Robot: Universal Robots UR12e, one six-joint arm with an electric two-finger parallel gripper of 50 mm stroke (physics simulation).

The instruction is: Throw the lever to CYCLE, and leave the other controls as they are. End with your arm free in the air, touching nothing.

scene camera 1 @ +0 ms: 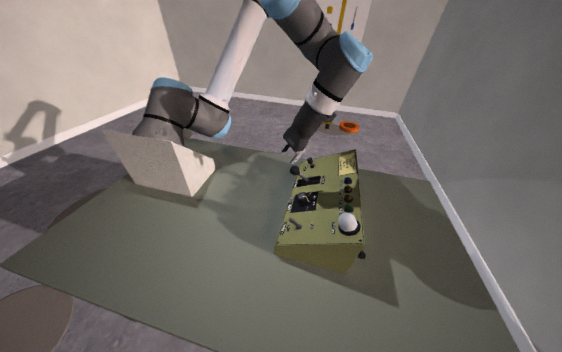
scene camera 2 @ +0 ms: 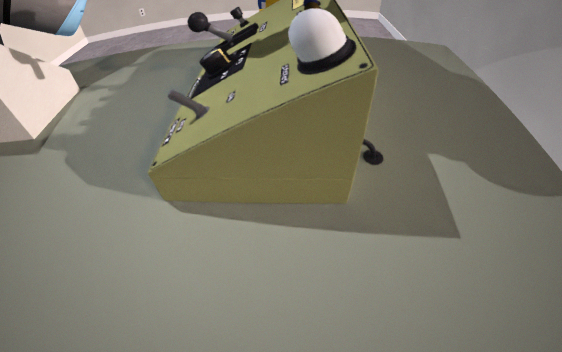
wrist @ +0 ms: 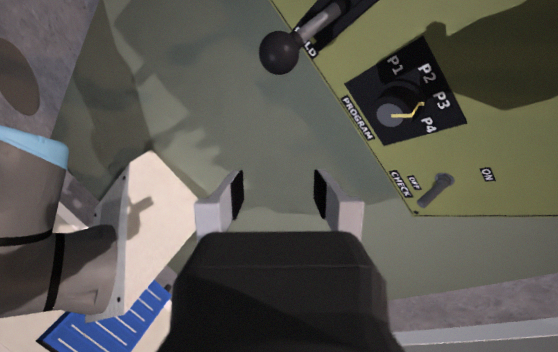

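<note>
The lever has a black ball knob on a grey rod. It leans out of its dark slot toward the low edge of the green control box, at the end whose label partly shows as HOLD in the wrist view. The CYCLE label is not readable. My gripper is open and empty, in the air near the box's low side, apart from the lever. In the wrist view the knob is ahead of the fingers, above them in the picture. The gripper does not show in scene camera 2.
The PROGRAM knob points to the P3 and P4 side. The CHECK toggle leans to OFF. A small black control, a white dome and coloured lamps are also on the box.
</note>
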